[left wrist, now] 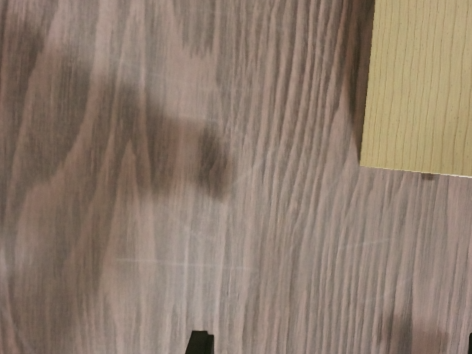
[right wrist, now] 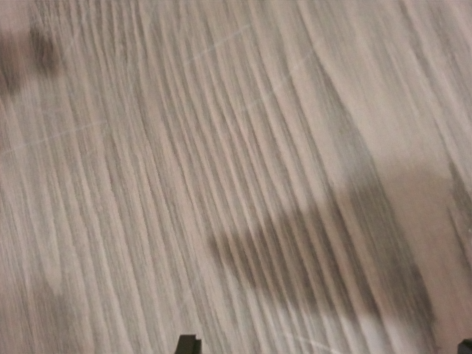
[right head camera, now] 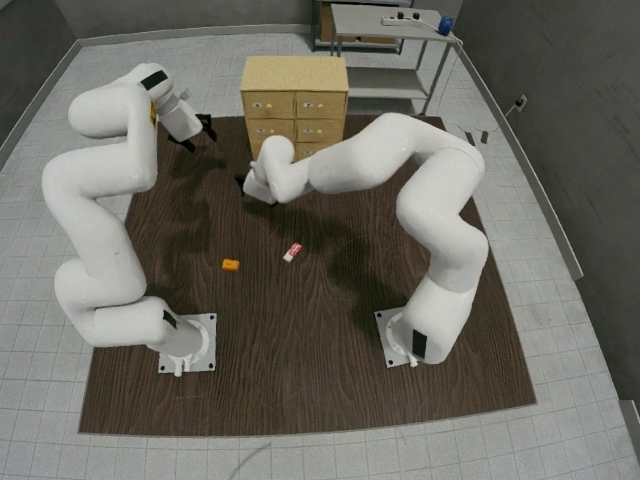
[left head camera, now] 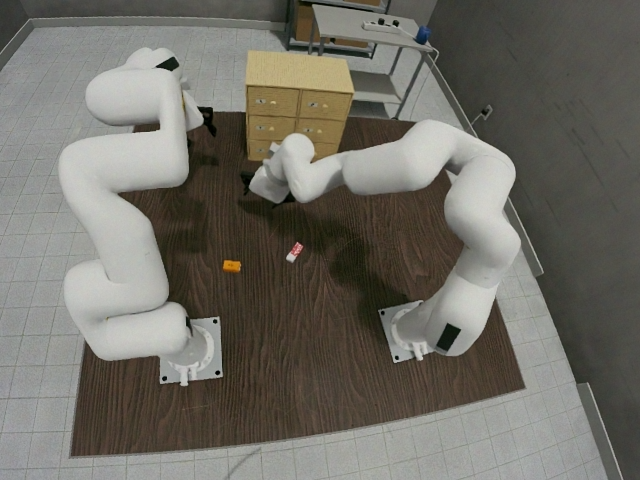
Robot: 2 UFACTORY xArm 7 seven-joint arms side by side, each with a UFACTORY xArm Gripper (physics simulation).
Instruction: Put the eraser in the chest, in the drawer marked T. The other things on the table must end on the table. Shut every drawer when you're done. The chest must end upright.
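Seen in the pictures: left gripper, fingertip midpoint: (right head camera: 205,144) (left head camera: 202,139); right gripper, fingertip midpoint: (right head camera: 257,199) (left head camera: 260,198); left arm's base, origin of the base link: (right head camera: 187,342) (left head camera: 190,349); right arm's base, origin of the base link: (left head camera: 409,329).
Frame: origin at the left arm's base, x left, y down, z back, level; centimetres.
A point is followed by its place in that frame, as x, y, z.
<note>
The red-and-white eraser (left head camera: 294,252) @(-31.3, -1.3, -25.2) (right head camera: 292,252) @(-31.4, -1.3, -25.2) lies on the dark wooden table. The light wooden chest (left head camera: 299,69) @(-35.9, -31.9, -73.1) (right head camera: 294,72) @(-35.7, -31.9, -72.5) (left wrist: 420,90) @(-19.4, -5.5, -70.2) stands upright at the table's back, its drawers shut where they show. Its top right drawer (left head camera: 323,104) @(-42.6, -26.6, -62.8) (right head camera: 320,104) @(-43.1, -26.6, -62.8) has a label resembling a T or 7, too small to read surely. My left gripper (left head camera: 202,138) @(-5.3, -16.4, -58.9) (right head camera: 203,144) @(-5.3, -16.4, -58.9) (left wrist: 335,342) @(-5.3, -16.4, -58.9) is open and empty above the table, left of the chest. My right gripper (left head camera: 260,200) @(-21.9, -10.1, -39.9) (right head camera: 257,201) @(-21.9, -10.1, -39.9) (right wrist: 327,345) @(-21.9, -10.1, -39.9) is open and empty above the table in front of the chest; its arm hides part of the lower drawers.
An orange block-like object (left head camera: 232,266) @(-12.4, -1.7, -22.2) (right head camera: 230,265) @(-12.3, -1.8, -22.1) lies on the table (left head camera: 289,387) @(-24.7, 0.0, 12.9) (right head camera: 289,382) @(-28.0, 0.0, 12.6), left of the eraser. The right arm reaches across the table's middle, between the eraser and the chest. A grey side table (left head camera: 341,18) (right head camera: 361,15) stands behind the chest.
</note>
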